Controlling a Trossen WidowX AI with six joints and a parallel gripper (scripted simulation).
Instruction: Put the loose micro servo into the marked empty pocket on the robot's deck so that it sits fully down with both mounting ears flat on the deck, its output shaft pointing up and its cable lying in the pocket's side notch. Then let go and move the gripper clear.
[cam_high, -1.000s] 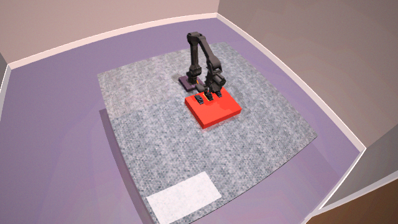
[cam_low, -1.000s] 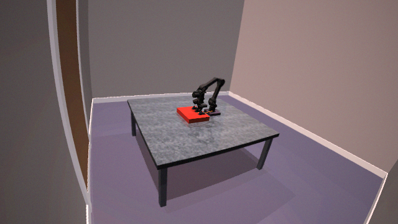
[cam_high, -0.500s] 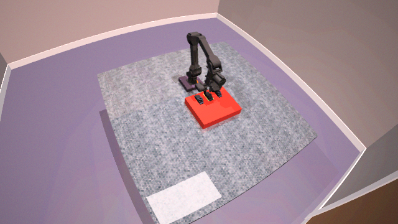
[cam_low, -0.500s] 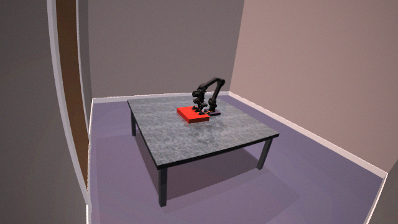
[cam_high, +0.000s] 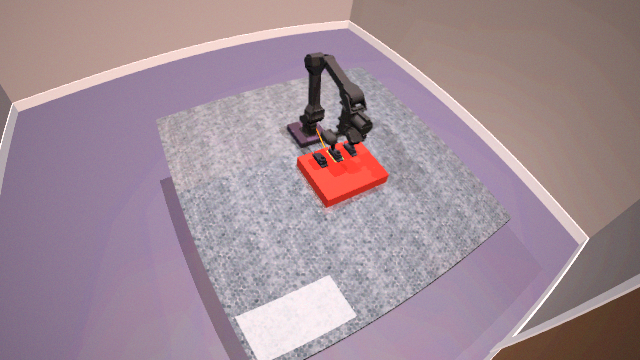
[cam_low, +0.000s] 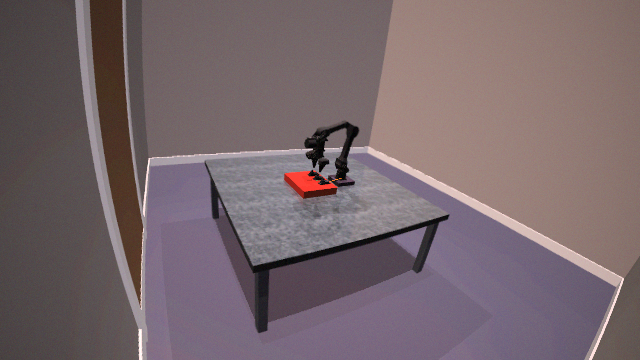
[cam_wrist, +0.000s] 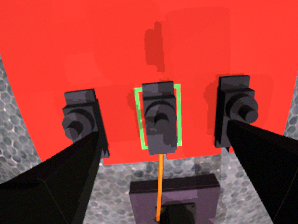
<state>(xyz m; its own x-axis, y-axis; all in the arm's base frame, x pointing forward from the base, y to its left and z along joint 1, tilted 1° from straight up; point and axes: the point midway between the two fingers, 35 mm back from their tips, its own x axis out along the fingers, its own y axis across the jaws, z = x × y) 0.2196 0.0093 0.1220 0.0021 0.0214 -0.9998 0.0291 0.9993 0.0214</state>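
My gripper tip is now 8 cm short of the red deck and 9 cm above it.
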